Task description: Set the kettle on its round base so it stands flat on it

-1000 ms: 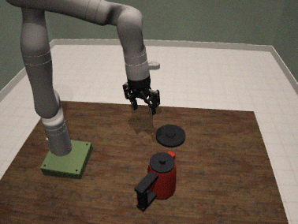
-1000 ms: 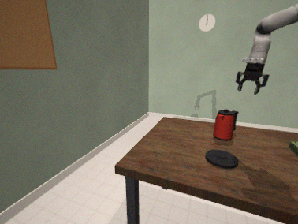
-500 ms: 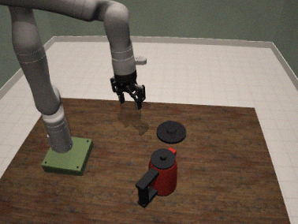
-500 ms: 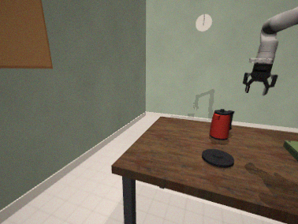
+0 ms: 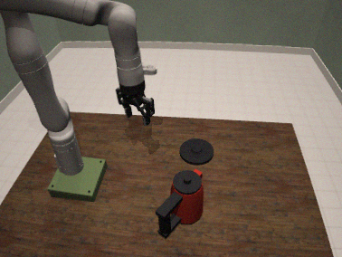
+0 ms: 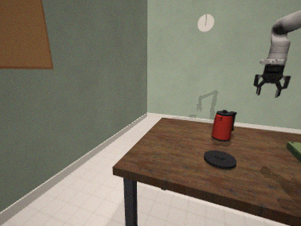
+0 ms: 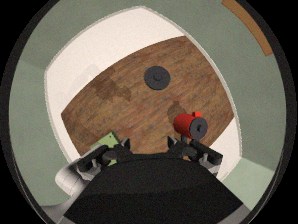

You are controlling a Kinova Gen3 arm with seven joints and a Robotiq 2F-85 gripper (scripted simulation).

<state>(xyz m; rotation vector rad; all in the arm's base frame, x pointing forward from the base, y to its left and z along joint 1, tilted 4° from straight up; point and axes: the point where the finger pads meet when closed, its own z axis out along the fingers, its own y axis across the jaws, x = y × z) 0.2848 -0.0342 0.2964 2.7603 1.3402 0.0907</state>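
Now: the red kettle 130 mm ahead of my hand, 170 mm to the right of it and 230 mm below it. From my hand the other things lie so: round base: 210 mm ahead, 150 mm to the left, 310 mm below.
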